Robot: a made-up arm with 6 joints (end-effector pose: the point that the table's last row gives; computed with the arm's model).
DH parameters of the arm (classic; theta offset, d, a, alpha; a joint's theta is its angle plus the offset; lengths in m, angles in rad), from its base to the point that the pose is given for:
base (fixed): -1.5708 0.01 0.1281 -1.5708
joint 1: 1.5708 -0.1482 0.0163 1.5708
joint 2: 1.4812 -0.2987 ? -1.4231
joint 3: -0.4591 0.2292 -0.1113 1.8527
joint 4: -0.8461 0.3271 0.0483 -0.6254
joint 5: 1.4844 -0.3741 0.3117 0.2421
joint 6: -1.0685 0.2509 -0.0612 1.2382
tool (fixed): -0.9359 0.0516 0 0
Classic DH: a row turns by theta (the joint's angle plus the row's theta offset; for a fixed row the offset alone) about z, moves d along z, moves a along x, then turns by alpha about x.
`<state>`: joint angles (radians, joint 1 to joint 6).
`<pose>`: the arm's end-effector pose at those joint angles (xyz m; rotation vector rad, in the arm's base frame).
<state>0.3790 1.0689 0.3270 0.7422 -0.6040 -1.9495</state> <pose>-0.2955 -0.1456 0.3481 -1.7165 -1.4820 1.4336</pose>
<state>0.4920 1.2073 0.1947 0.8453 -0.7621 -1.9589</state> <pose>-0.3259 -0.2111 0.2928 -1.5907 -1.4910 1.0987</pose>
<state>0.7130 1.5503 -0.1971 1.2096 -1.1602 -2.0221</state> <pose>-0.4229 -0.2570 0.0356 -1.1463 -1.5314 0.2240</pose>
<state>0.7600 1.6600 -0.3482 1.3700 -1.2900 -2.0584</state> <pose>-0.4495 -0.2079 -0.0708 -0.9777 -1.5453 -0.0776</pose>
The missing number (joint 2, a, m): 0.0212
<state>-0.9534 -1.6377 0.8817 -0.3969 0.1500 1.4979</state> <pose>-0.0520 -0.0731 -0.3139 -2.6050 -0.8539 0.8235</pose>
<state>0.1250 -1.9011 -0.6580 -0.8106 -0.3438 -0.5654</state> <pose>-0.1134 0.1304 0.0338 0.5193 0.4325 1.4207</pose>
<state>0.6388 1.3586 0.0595 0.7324 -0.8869 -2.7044</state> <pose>-0.2443 -0.2667 0.2413 -0.5487 -1.5768 1.4191</pose>
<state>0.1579 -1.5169 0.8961 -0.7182 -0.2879 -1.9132</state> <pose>-0.1101 0.2298 -0.0655 2.6832 -0.7779 1.1118</pose>
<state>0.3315 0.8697 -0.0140 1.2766 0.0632 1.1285</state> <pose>-0.4404 -0.0695 0.2549 0.9838 -0.6303 1.5131</pose>
